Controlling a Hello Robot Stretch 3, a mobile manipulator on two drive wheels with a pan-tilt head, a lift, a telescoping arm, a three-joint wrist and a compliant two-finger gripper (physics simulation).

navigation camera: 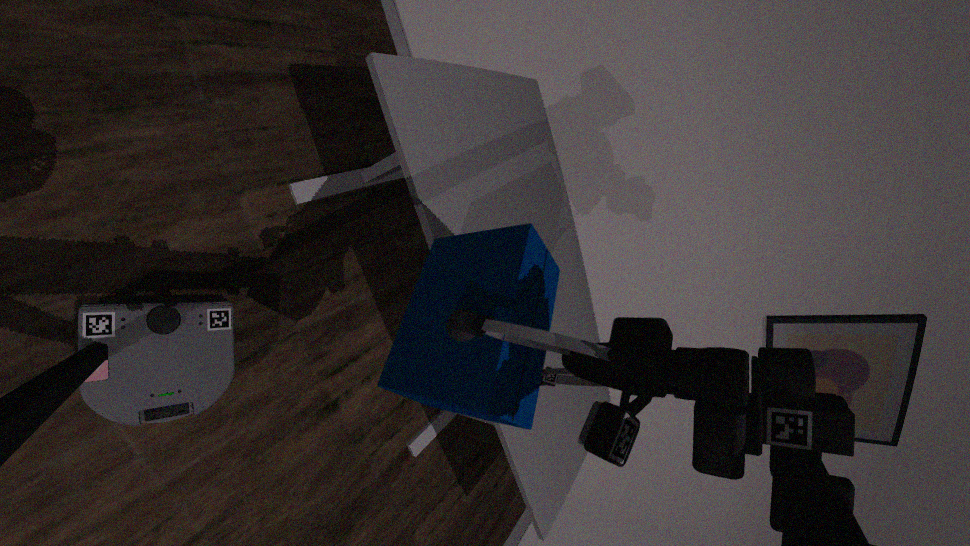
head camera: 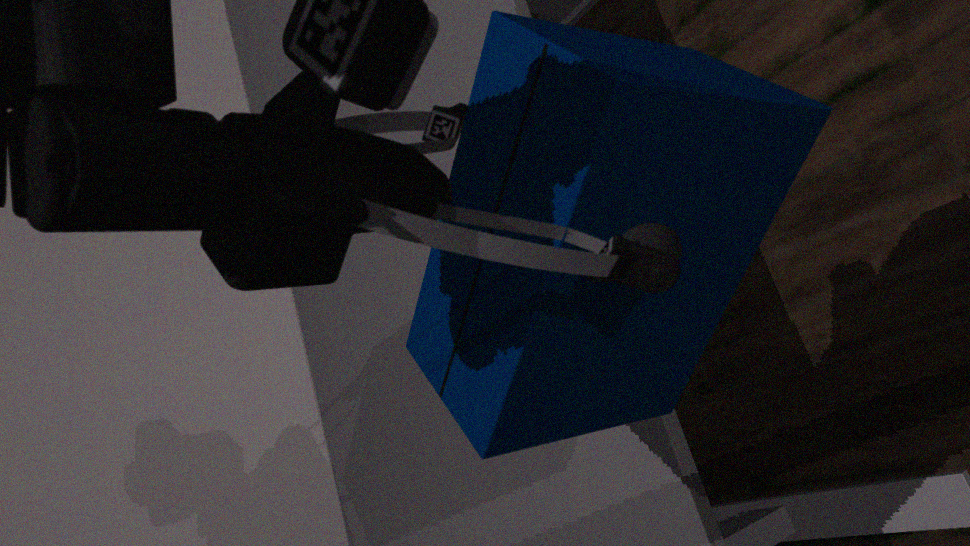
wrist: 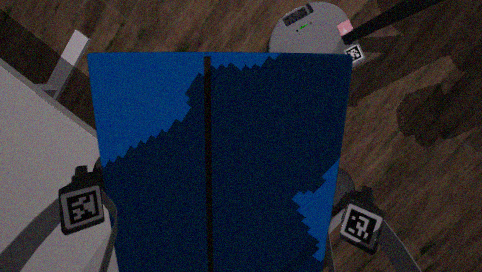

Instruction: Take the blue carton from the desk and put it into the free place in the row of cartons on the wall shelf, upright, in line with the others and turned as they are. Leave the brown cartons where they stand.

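Seen in the pictures: robot's base, origin of the base link: [navigation camera: 164, 318].
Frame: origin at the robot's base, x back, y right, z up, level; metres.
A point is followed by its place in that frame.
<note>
The blue carton [head camera: 678, 169] {z 0.967, x 0.029, y 0.266 m} [navigation camera: 424, 325] {z 0.902, x -0.013, y 0.283 m} [wrist: 260, 125] {z 1.031, x 0.059, y 0.298 m} is large and box-shaped, with a thin dark line along one face. It is held in the air over the grey desk [head camera: 407, 495] {z 0.720, x -0.413, y 0.928 m} [navigation camera: 468, 101] {z 0.720, x -0.572, y 0.589 m} [wrist: 35, 130] {z 0.720, x 0.210, y 0.707 m}, and in the head and navigation views it overlaps the desk's front edge. My gripper [head camera: 549, 191] {z 0.970, x 0.025, y 0.342 m} [navigation camera: 509, 349] {z 0.970, x 0.025, y 0.342 m} [wrist: 225, 179] {z 0.970, x 0.025, y 0.342 m} is shut on the carton, with one fingertip on each side. The far fingertip is hidden by the carton in the head view. The wall shelf and the brown cartons do not show in these views.
The wall [head camera: 169, 352] {z 0.946, x -0.206, y 1.337 m} [navigation camera: 746, 169] {z 1.347, x -0.422, y 1.241 m} runs behind the desk and close to the arm and wrist. A framed picture [navigation camera: 889, 366] {z 1.757, x 0.255, y 1.513 m} hangs there beside the wrist. Desk legs [navigation camera: 346, 183] stand on the wooden floor [navigation camera: 203, 135] {z 0.000, x -0.592, y 0.073 m}. My base [navigation camera: 162, 366] {z 0.160, x 0.117, y -0.005 m} [wrist: 305, 37] {z 0.159, x 0.150, y 0.012 m} stands on the floor off the desk's front.
</note>
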